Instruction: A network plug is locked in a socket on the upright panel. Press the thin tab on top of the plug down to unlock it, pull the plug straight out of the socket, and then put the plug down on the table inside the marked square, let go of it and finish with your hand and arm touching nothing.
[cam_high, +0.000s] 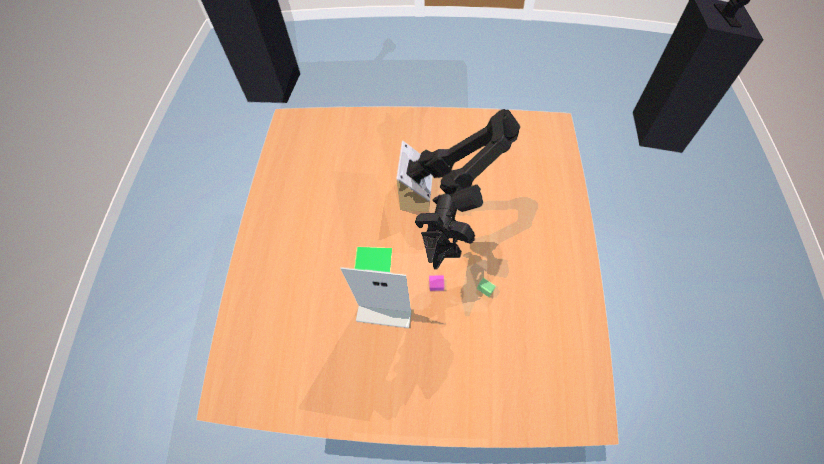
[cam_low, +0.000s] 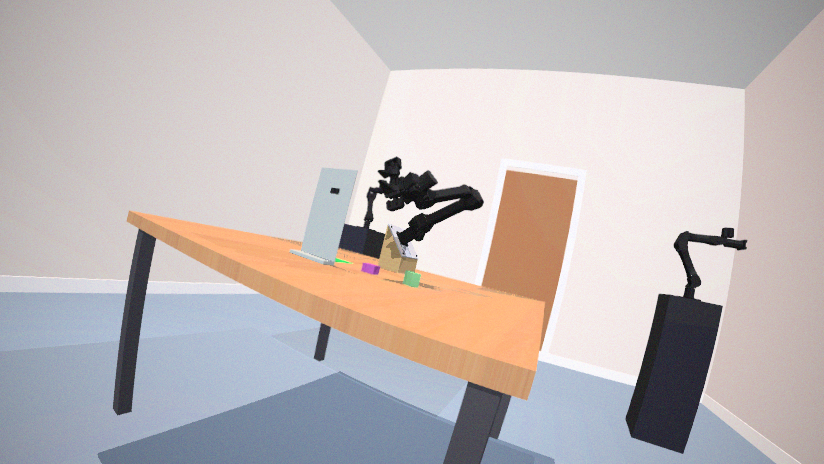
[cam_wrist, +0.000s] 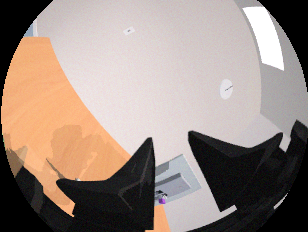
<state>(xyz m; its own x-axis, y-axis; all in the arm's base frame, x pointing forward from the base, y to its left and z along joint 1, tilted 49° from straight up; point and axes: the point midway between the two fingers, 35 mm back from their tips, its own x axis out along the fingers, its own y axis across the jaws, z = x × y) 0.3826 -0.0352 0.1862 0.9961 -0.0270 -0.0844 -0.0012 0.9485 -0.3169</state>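
Right now my gripper tip is 2 cm short of the purple plug, 15 cm to the left of it and 8 cm above it. Round my gripper tip: light green cube: 7 cm behind, 16 cm to the left, 29 cm below; then purple cube: 7 cm behind, 30 cm below; then upright grey panel: 4 cm ahead, 14 cm to the right, 17 cm below.
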